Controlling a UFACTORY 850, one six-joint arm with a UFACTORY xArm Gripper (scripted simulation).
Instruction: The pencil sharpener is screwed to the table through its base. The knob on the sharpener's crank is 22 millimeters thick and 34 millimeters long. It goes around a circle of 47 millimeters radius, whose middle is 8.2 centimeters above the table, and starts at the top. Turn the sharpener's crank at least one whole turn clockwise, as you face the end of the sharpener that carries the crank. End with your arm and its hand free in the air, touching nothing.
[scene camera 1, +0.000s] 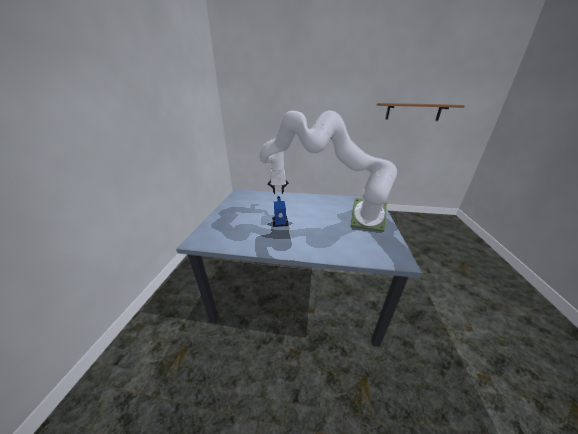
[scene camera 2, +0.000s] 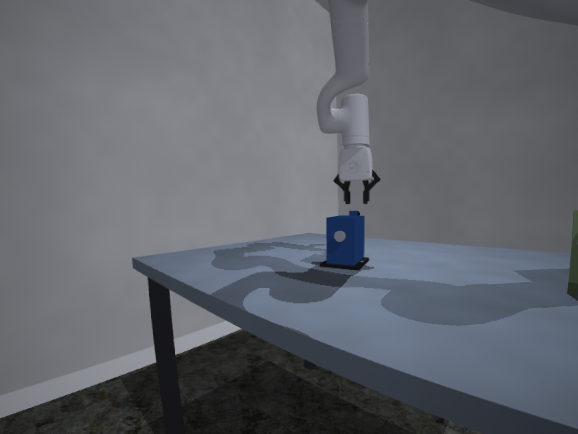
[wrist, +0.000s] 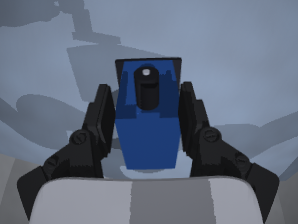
I see my gripper (scene camera 2: 356, 203) and a blue pencil sharpener (wrist: 145, 145).
My gripper shows as well in the wrist view (wrist: 145, 97).
